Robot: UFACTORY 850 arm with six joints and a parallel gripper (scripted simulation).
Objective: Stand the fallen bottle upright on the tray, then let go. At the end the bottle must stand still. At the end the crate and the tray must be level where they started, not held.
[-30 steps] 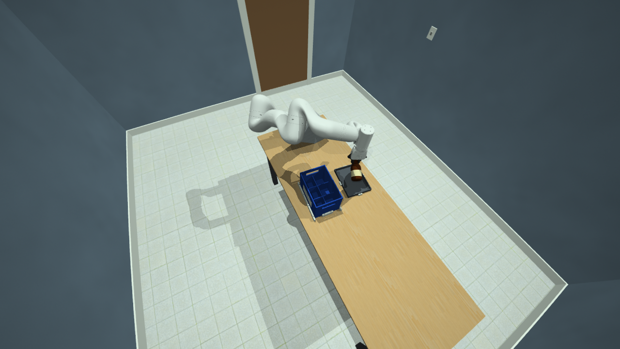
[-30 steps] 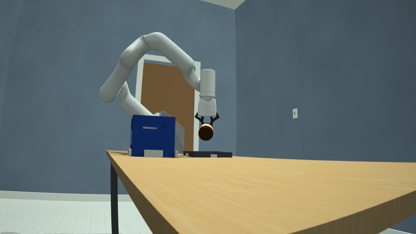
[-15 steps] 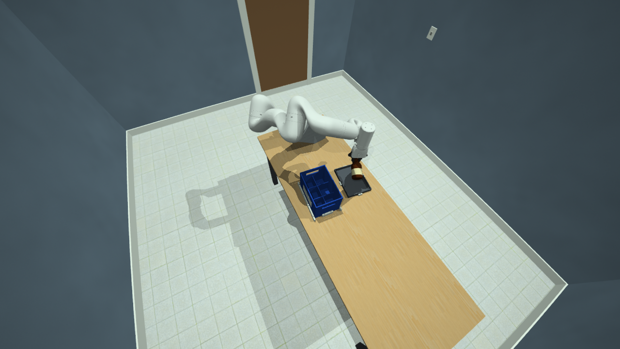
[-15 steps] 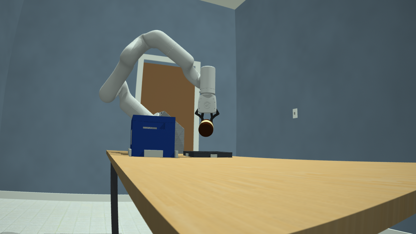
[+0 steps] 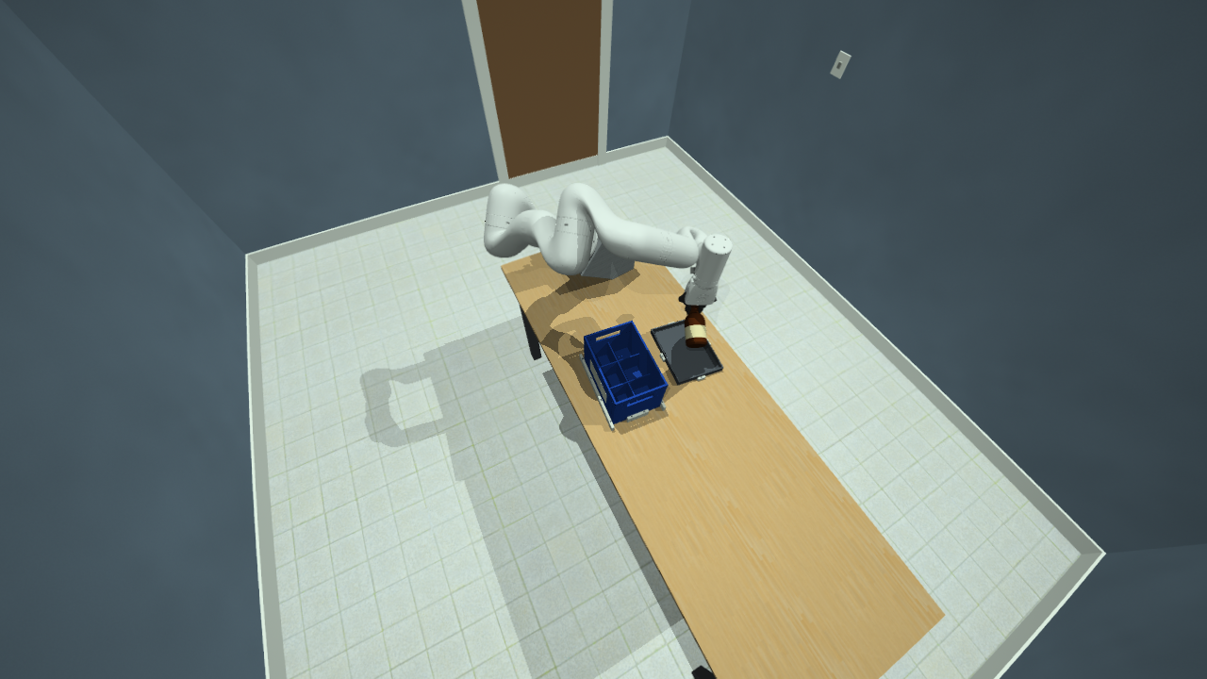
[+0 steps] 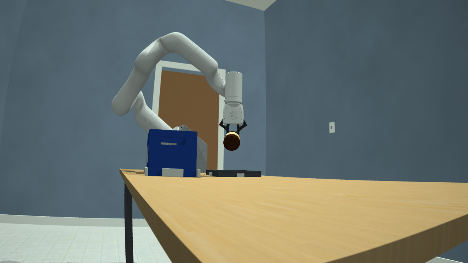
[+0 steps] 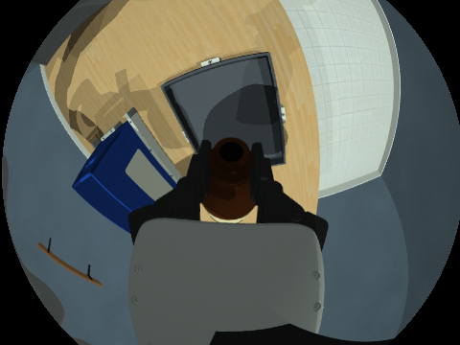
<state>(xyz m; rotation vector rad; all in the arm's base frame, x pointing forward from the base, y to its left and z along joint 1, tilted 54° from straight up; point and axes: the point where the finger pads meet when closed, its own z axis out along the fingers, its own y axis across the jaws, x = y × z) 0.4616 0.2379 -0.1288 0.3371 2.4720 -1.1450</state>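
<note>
Now: the bottle 5 cm ahead of my hand, 2 cm to the right of it and 2 cm below it. The rest, counted from my hand: dark tray (6 cm ahead, 2 cm to the right, 18 cm below); blue crate (8 cm ahead, 32 cm to the right, 11 cm below).
</note>
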